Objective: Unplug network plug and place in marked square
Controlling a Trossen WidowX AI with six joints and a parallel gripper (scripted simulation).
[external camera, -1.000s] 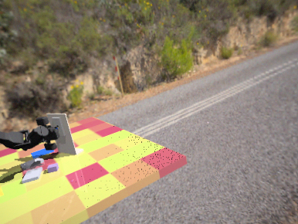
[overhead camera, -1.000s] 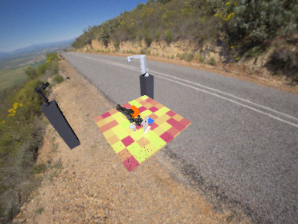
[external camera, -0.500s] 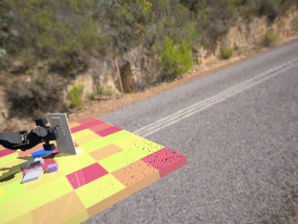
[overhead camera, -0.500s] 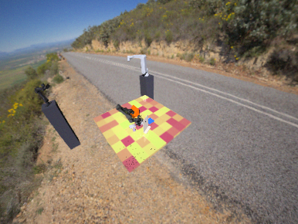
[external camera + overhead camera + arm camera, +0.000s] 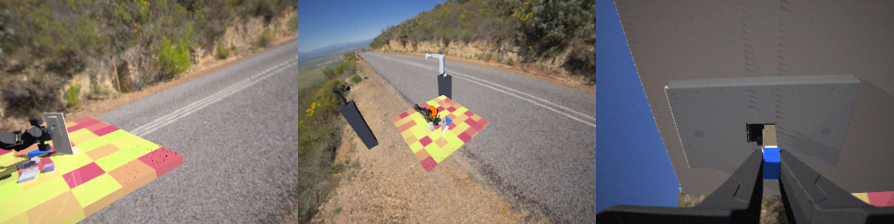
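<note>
My gripper tip is now 20 cm to the right of the blue marked square, 17 cm above it and 8 cm past it. Also, from my gripper tip: network plug: 1 cm ahead; then purple block: 16 cm below, 15 cm to the right, 8 cm behind; then grey upright panel: 6 cm below, 4 cm ahead, 2 cm to the left.
</note>
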